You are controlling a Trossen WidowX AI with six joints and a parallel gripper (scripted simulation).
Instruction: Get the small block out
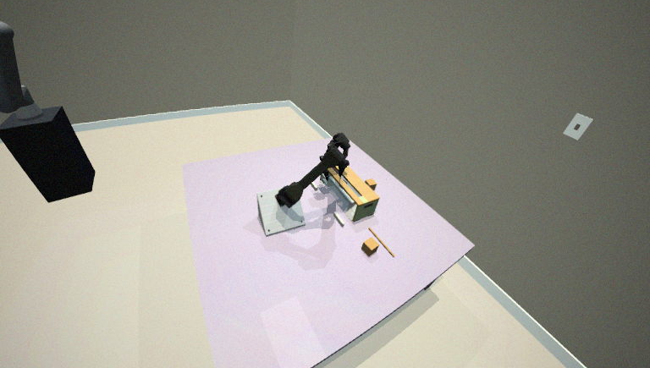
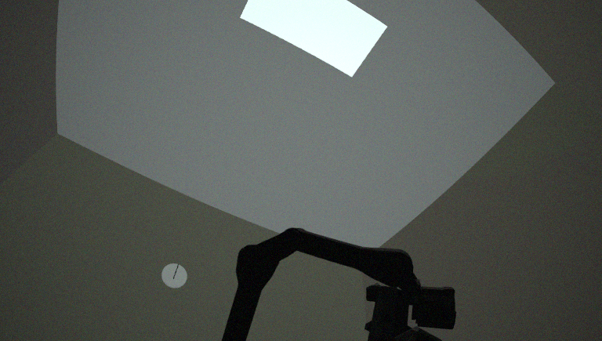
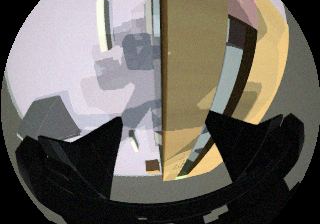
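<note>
My gripper tip is now 20 mm short of the wooden box, 60 mm to the left of it and 50 mm above it. The rest, counted from my gripper tip: thin wooden stick 420 mm to the right, 110 mm below.
</note>
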